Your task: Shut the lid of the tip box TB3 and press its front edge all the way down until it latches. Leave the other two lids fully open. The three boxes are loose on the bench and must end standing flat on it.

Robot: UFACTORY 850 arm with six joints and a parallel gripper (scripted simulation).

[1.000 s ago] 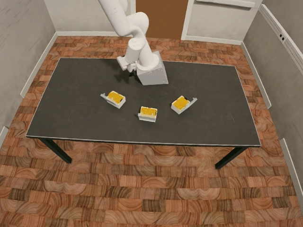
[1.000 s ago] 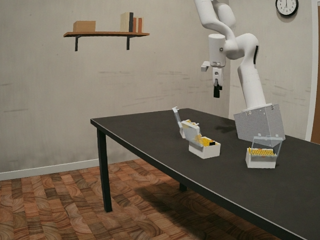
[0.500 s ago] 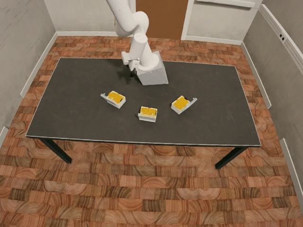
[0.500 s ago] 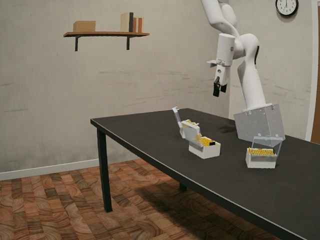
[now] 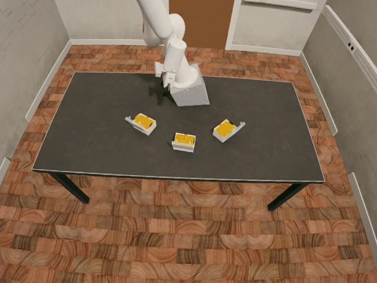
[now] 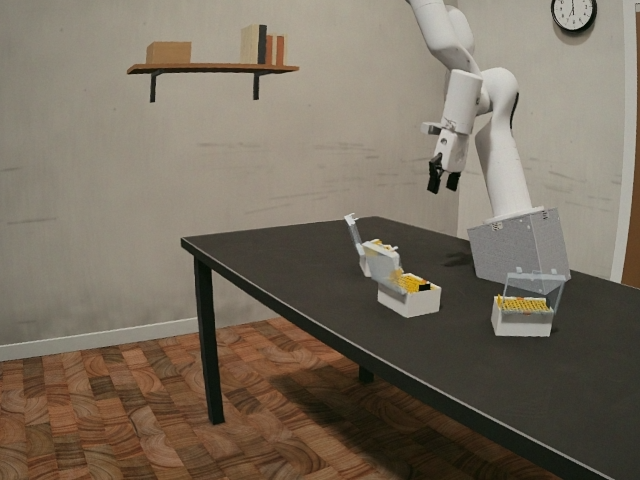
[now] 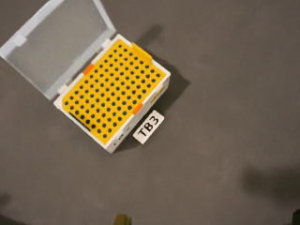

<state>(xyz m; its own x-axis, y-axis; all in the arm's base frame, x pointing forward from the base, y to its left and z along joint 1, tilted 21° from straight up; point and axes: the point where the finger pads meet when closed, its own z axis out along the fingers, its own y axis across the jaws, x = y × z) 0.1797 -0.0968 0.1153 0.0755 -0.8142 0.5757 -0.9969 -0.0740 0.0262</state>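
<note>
My gripper is now 40 mm short of the label, 110 mm to the left of it and 230 mm above it. Round my hand: box lid (300 mm ahead, 90 mm to the left, 140 mm below); tip box (250 mm ahead, 100 mm to the left, 170 mm below).
</note>
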